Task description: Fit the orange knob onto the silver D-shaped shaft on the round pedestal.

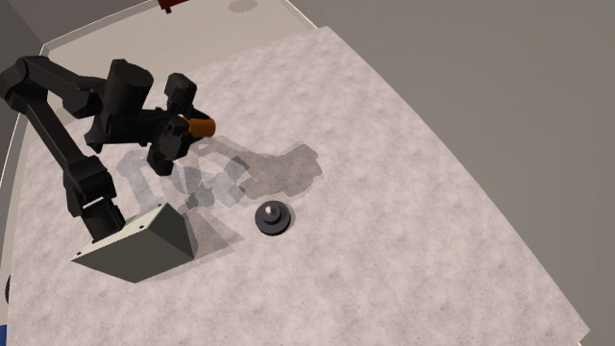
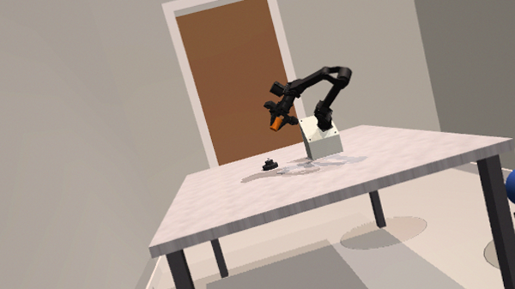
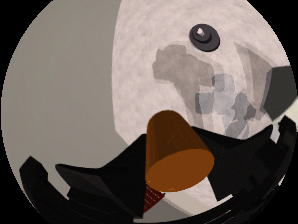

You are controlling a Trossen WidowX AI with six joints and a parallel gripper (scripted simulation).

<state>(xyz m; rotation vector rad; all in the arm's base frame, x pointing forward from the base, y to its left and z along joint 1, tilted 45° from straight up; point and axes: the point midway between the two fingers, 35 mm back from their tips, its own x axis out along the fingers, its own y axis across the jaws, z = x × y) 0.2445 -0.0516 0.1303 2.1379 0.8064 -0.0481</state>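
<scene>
The orange knob lies 20 mm behind my gripper tip, 10 mm to the right of it and 20 mm above it. Round my gripper tip: black round pedestal: 30 mm ahead, 160 mm to the right, 190 mm below.
</scene>
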